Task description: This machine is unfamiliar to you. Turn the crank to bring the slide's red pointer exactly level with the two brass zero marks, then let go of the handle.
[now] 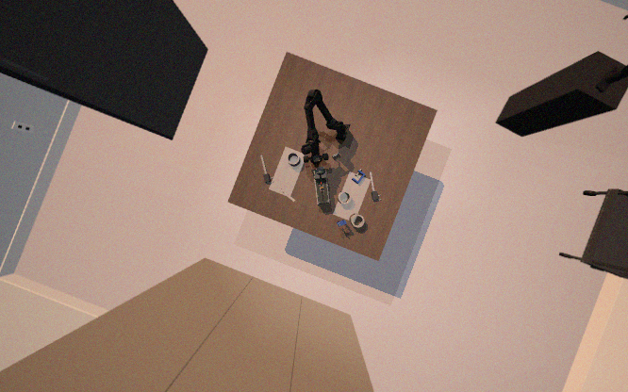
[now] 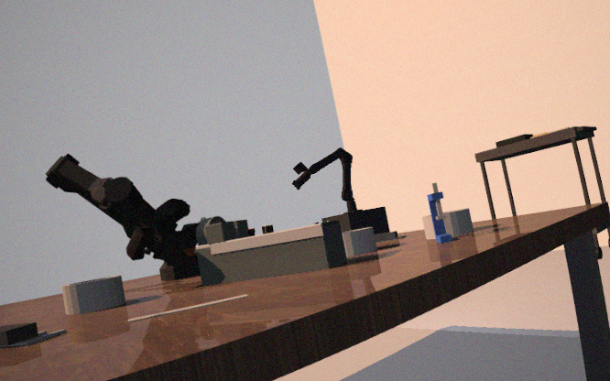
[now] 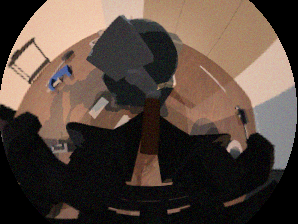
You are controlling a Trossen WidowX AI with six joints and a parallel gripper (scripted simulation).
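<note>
The crank handle is 1 cm behind my gripper tip, 1 cm to the right of it and 3 cm above it. The rest, counted from my gripper tip: red pointer: 10 cm ahead, 9 cm to the left, 4 cm above; thin white rod: 30 cm ahead, 10 cm to the right, 4 cm below.
</note>
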